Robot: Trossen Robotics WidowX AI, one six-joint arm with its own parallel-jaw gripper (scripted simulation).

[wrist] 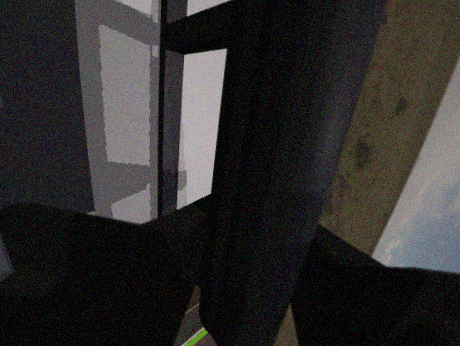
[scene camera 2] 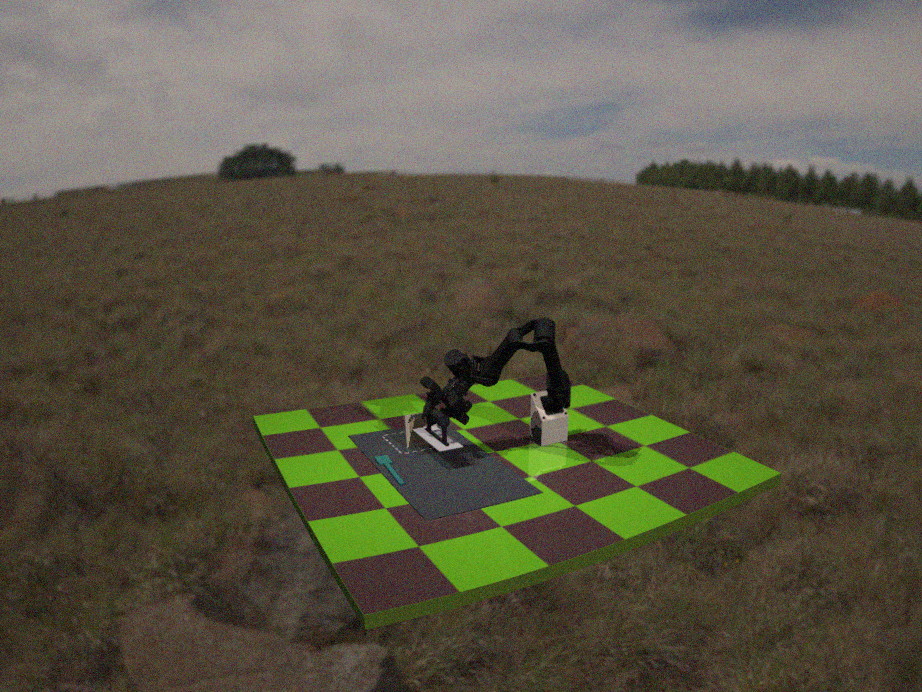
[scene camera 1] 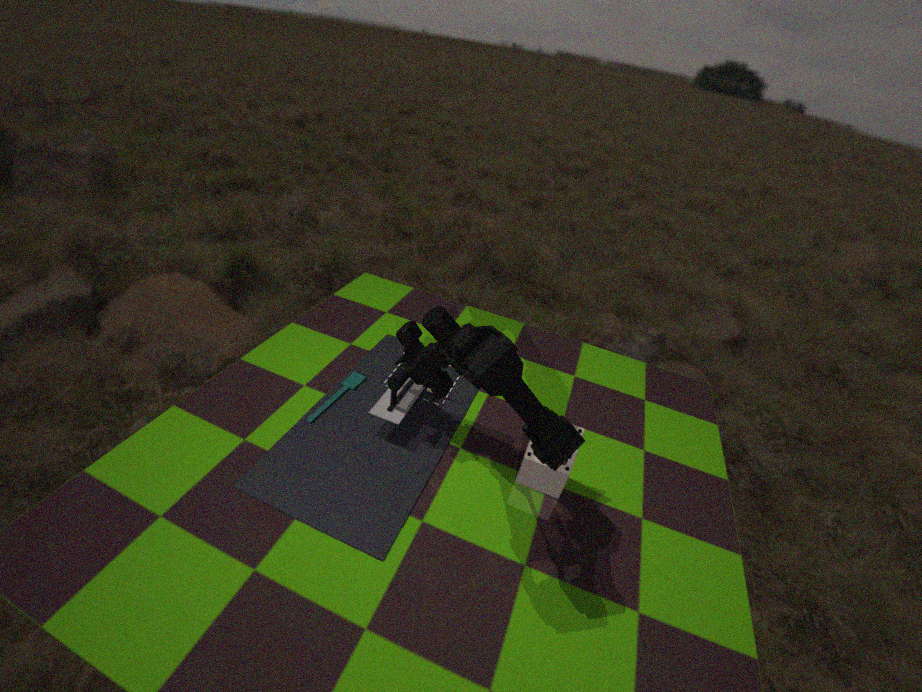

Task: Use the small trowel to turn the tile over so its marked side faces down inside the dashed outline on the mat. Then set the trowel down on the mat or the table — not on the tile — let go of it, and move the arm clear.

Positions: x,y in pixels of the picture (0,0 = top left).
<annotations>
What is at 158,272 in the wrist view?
My gripper.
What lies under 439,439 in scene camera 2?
A dark-handled trowel.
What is my gripper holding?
A dark-handled trowel.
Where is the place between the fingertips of my gripper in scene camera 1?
399,369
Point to a dark-handled trowel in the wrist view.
At 253,109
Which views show the dark-handled trowel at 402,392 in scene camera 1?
The wrist view, scene camera 2 and scene camera 1: all of them.
</annotations>
